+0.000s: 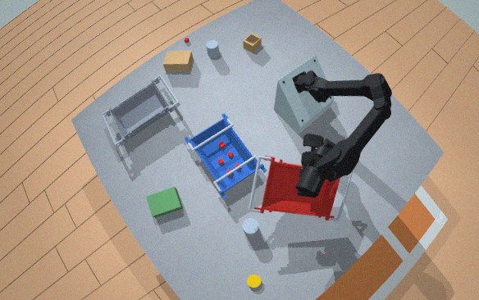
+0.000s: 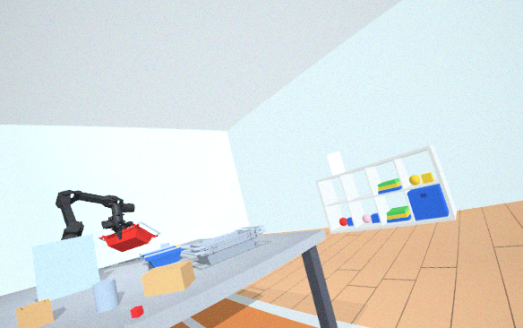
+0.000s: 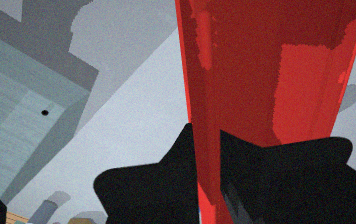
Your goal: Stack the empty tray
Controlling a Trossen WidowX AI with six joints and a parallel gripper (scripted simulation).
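Right now my gripper tip is 50 mm to the right of the red tray and 50 mm short of it. Also, from my gripper tip: yellow disc 350 mm ahead, 210 mm to the left, 150 mm below; green block 450 mm ahead, 220 mm to the right, 140 mm below; small open box 620 mm to the right, 260 mm behind, 150 mm below.
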